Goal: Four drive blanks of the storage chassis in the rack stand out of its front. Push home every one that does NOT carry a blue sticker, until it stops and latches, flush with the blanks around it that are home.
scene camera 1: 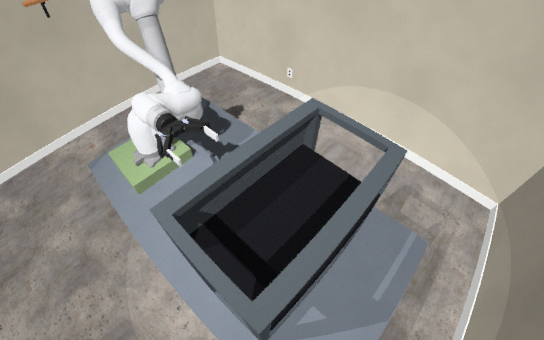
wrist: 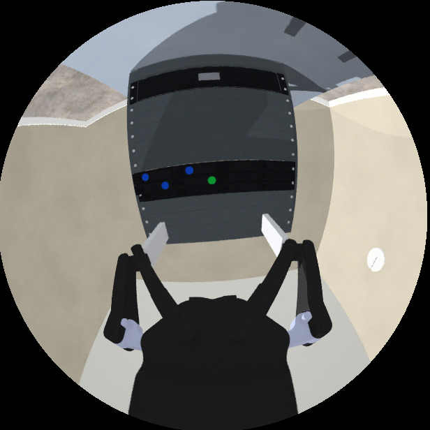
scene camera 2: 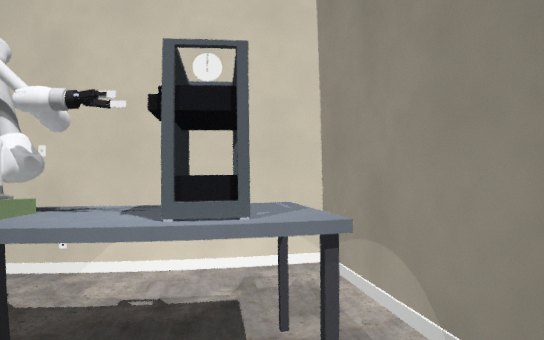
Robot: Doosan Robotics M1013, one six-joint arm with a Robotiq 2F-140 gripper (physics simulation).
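Pixels of known places: gripper, fingertip midpoint: [scene camera 1: 199, 149] [scene camera 2: 121, 99]; arm's base, origin of the base link: [scene camera 1: 154, 152].
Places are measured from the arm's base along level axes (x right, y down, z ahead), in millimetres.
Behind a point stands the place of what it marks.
The black storage chassis [scene camera 1: 280, 200] @[x 101, y -398, z 857 mm] [scene camera 2: 205, 98] @[x 343, y -352, z 860 mm] [wrist: 245, 176] sits in the grey rack [scene camera 1: 210, 265] @[x 358, y -553, z 878 mm] [scene camera 2: 168, 150] @[x 352, y -169, z 737 mm]. Its front shows three blue stickers [wrist: 145, 177] [wrist: 189, 170] [wrist: 165, 185] and a green sticker [wrist: 212, 180] in the wrist view. In scene camera 2, a black part [scene camera 2: 154, 103] @[x 309, y -334, z 689 mm] stands out of the rack's front at chassis height. The blank outlines are too dark to tell which ones protrude. My gripper [scene camera 1: 193, 145] @[x 86, y -398, z 552 mm] [scene camera 2: 115, 99] @[x 86, y -398, z 552 mm] [wrist: 213, 226] is open and empty, in front of the rack and apart from it, at about the chassis's height.
The rack stands on the blue-grey table [scene camera 1: 400, 260] @[x -184, y 65, z 1334 mm] [scene camera 2: 300, 225] @[x 520, y 77, z 1129 mm]. A second black unit [scene camera 2: 206, 188] @[x 338, y -41, z 862 mm] [wrist: 170, 82] sits low in the rack. Grey panels [wrist: 215, 125] cover the front between the units. The arm's green base block [scene camera 1: 160, 172] @[x 69, y 20, z 129 mm] [scene camera 2: 17, 207] @[x 3, y 29, z 139 mm] is on the table.
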